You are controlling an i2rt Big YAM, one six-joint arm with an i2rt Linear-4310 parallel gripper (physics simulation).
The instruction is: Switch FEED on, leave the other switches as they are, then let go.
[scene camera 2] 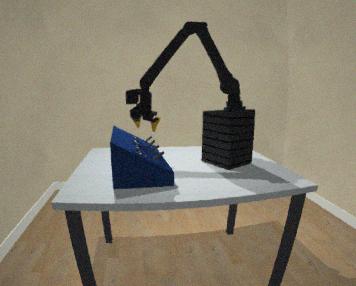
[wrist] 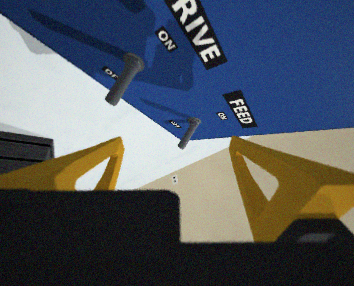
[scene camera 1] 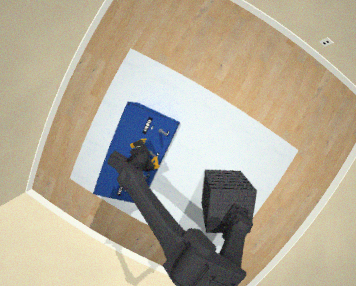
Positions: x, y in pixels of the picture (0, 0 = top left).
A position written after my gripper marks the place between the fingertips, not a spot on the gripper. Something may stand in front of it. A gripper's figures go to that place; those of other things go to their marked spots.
My gripper (wrist: 176, 142) is 0.13 m from the lens. A blue sloped switch box (wrist: 230, 75): 0.16 m from the lens.
